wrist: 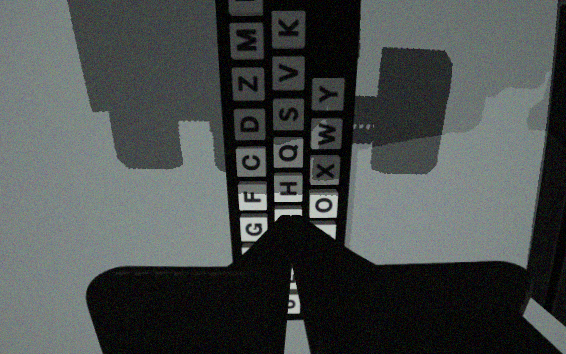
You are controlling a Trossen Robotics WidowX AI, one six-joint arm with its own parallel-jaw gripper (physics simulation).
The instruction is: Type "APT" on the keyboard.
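Frame: origin at the arm's base, x ahead, y left, z up, level; millimetres.
Seen in the pictures: gripper, fingertip midpoint: (pixel 290 225).
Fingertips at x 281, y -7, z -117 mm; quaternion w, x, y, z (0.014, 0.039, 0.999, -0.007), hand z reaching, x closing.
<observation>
Pixels of each thing's top centre, then the offset from my fingertips to it. "pt": a spot on its surface instead. Level surfaces: height alone.
- black keyboard, middle of its top: (pixel 288 180) 1 mm back, 11 mm right, 28 mm down
- H key, middle of its top: (pixel 288 189) 0 mm ahead, 6 mm right, 28 mm down
- thin upper strip, middle of its top: (pixel 288 221) 1 mm ahead, 12 mm left, 28 mm down
- pale corner, surface spot: (pixel 329 230) pt 21 mm back, 19 mm left, 28 mm down
- partly cut off, surface spot: (pixel 245 7) pt 13 mm ahead, 92 mm right, 28 mm down
- O key, middle of its top: (pixel 323 205) 19 mm back, 4 mm left, 28 mm down
- G key, middle of its top: (pixel 254 229) 20 mm ahead, 16 mm left, 28 mm down
- F key, middle of its top: (pixel 252 197) 19 mm ahead, 3 mm right, 28 mm down
- pale grey table, its level: 45 mm down
A black keyboard (pixel 334 45) with rotated pale letter keys runs from the top of the wrist view down under my gripper. My gripper (pixel 290 225) is shut and empty, its dark fingertips meeting over the middle key row just below the H key (pixel 288 188). The key under the tips, in the A place, shows a thin upper strip (pixel 288 211); its letter is hidden. The key below O, in the T place, shows a pale corner (pixel 329 230), its letter hidden. At the top edge, the key above M, in the P place, is partly cut off (pixel 245 7). Contact with a key cannot be told.
The O key (pixel 324 205) and G key (pixel 253 229) lie beside the fingertips. The F key (pixel 252 197) is above G. The keyboard lies on a pale grey table (pixel 165 220) with arm shadows across it. A dark edge runs down the far right.
</observation>
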